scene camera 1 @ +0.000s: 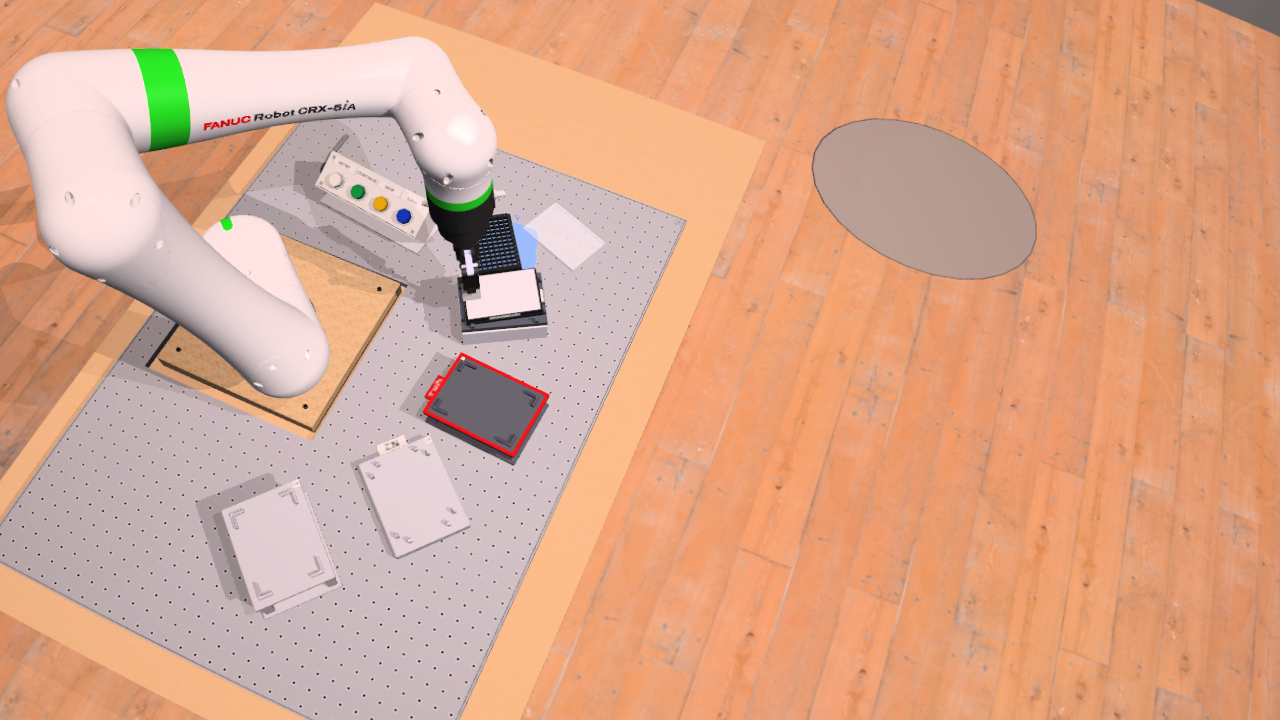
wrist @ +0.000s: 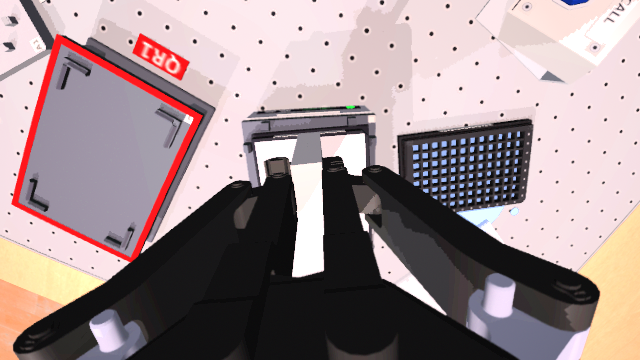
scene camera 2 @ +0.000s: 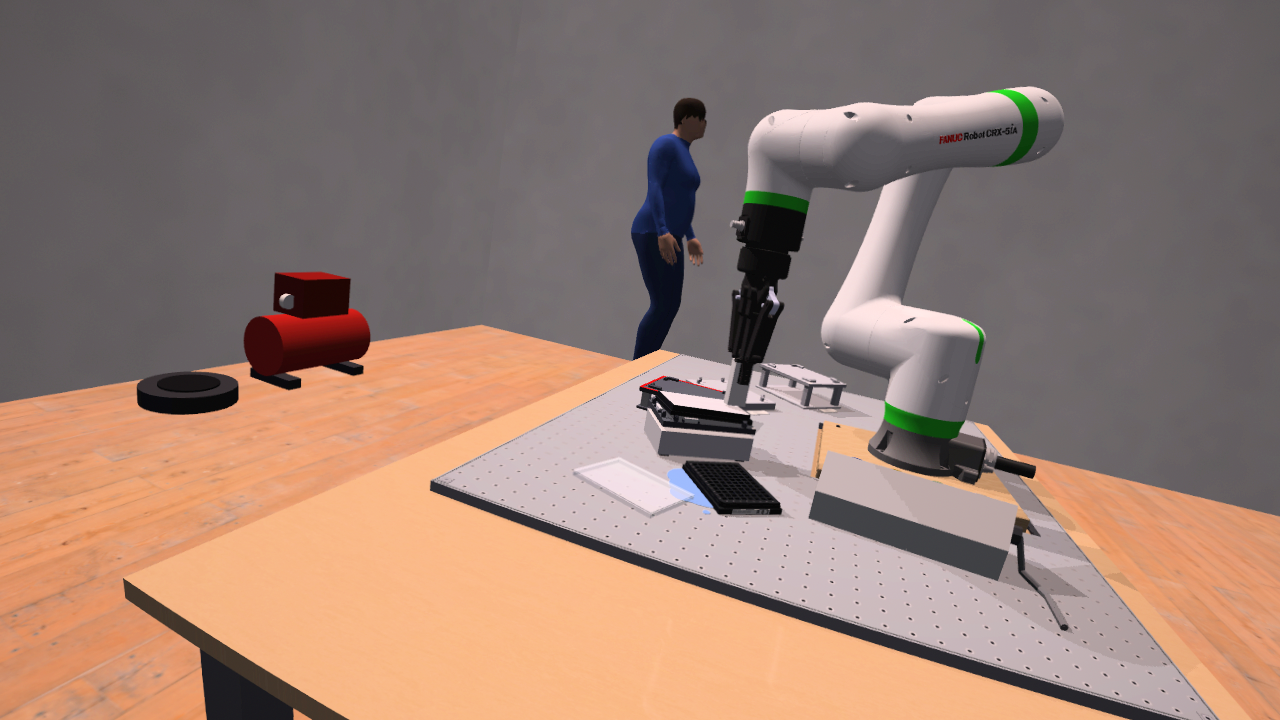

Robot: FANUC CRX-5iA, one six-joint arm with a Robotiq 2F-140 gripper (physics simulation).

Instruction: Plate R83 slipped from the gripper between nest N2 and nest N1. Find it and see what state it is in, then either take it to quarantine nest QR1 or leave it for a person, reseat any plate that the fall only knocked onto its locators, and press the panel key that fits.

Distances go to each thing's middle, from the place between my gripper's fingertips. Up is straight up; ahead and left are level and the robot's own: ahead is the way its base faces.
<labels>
I see the white-topped plate (scene camera 1: 515, 294) 40 mm ahead of my hand, 30 mm to the left of it and 10 mm below it. Round my hand: nest N2 (scene camera 1: 415, 500): 310 mm to the right, 110 mm ahead, 60 mm below; clear lid (scene camera 2: 644, 492): 230 mm to the left, 70 mm below, 30 mm ahead.
</labels>
